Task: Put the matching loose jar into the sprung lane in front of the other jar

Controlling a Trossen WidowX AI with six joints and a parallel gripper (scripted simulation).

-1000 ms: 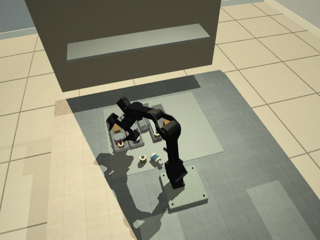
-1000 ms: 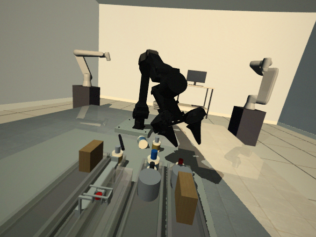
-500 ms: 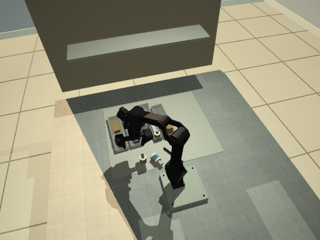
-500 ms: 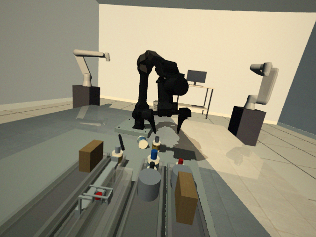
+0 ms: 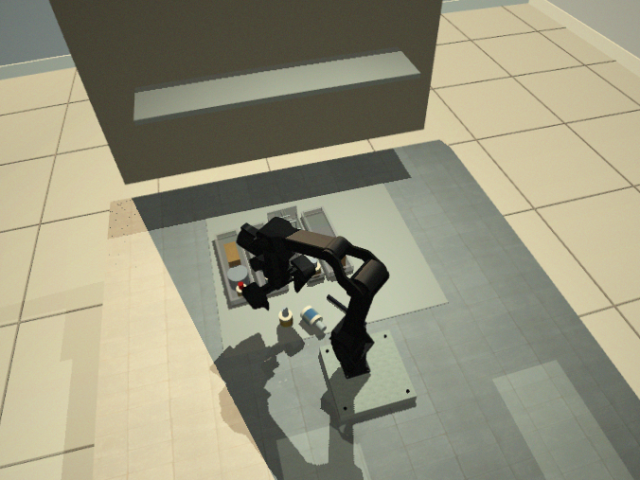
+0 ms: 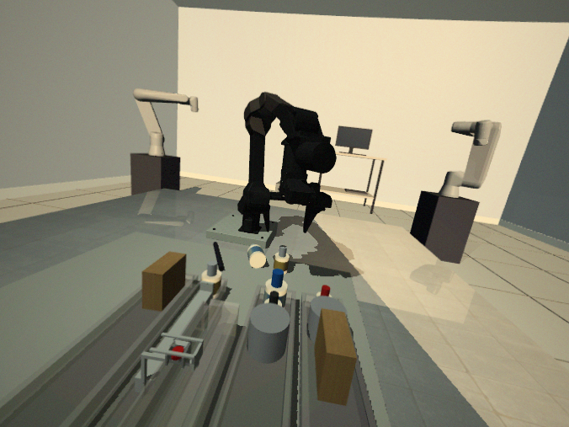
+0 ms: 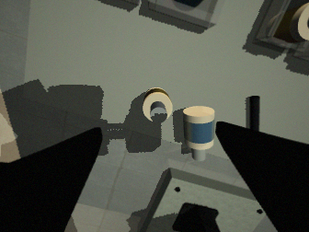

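Now: gripper tip 10 mm past the black stick, 170 mm to the left of it and 100 mm above it. From my gripper tip the other things lie so: red puck (320 mm ahead, 80 mm to the right, 40 mm below).
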